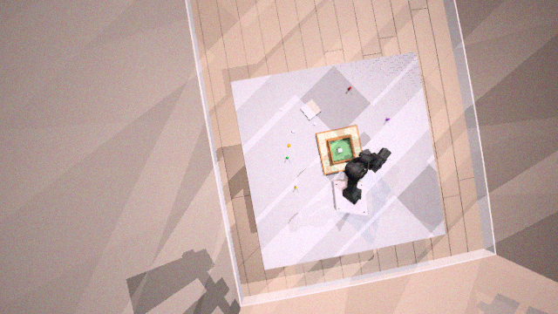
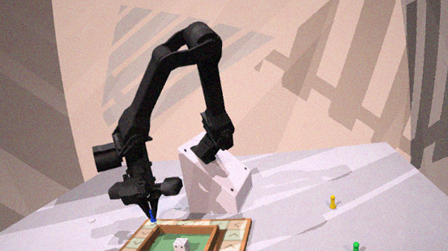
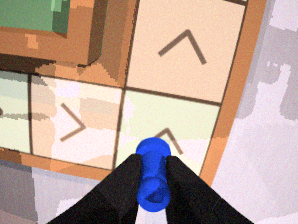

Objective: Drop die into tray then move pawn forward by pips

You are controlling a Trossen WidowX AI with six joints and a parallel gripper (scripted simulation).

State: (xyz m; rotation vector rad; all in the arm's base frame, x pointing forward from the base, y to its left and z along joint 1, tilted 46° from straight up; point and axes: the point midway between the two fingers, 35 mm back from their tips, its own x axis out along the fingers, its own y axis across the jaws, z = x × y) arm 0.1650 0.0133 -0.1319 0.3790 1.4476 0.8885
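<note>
Right now the white die is 14 cm to the left of my gripper tip and 9 cm ahead of it. Also, from my gripper tip: blue pawn (1 cm above); then purple pawn (29 cm ahead, 20 cm to the right, 1 cm below); then yellow pawn (43 cm to the left, 16 cm behind, 1 cm below).
</note>
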